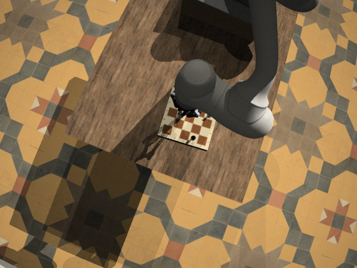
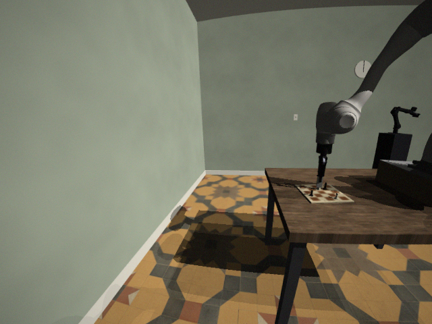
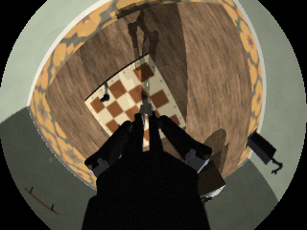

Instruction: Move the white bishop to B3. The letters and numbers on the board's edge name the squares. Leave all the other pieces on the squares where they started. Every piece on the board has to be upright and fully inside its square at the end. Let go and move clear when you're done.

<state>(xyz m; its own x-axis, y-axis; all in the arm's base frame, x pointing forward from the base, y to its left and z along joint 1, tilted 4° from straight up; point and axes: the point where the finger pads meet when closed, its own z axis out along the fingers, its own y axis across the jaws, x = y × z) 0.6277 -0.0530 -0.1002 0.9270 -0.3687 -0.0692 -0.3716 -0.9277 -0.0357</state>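
The chessboard lies 40 mm to the left of my hand and 50 mm below it. From my hand the other things lie so: white bishop 30 mm below; then black piece 80 mm ahead, 80 mm to the left, 40 mm below.
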